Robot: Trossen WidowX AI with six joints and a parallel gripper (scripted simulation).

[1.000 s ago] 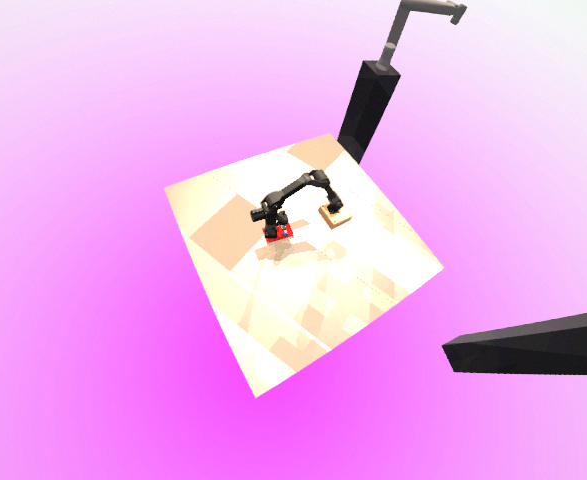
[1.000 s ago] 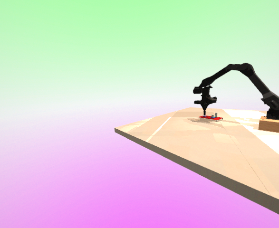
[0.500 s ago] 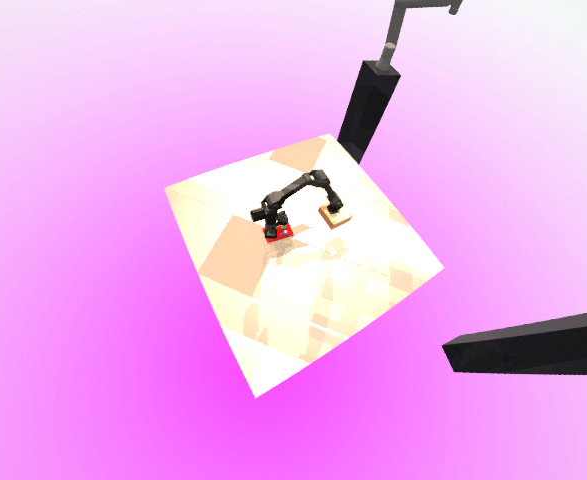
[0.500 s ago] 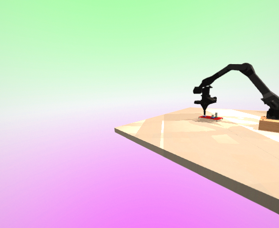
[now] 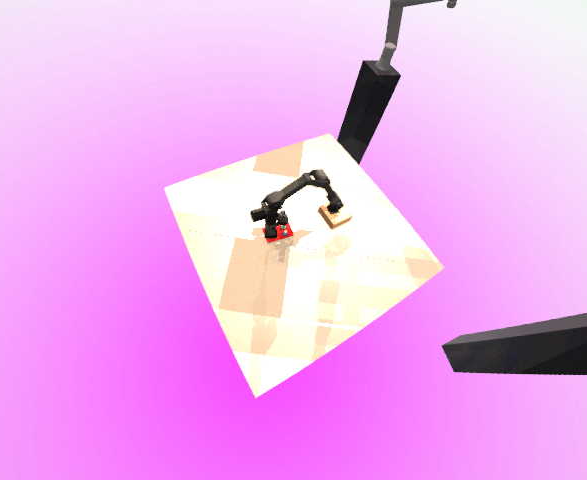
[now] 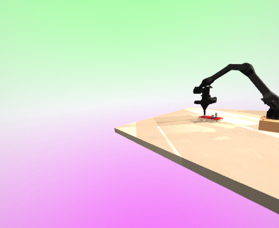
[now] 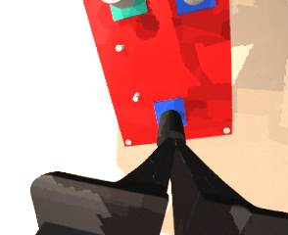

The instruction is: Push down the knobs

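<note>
My gripper tip is 2 cm above the black knob. Also, from my gripper tip: grey knob: 9 cm behind, 2 cm to the right, 2 cm below.
</note>
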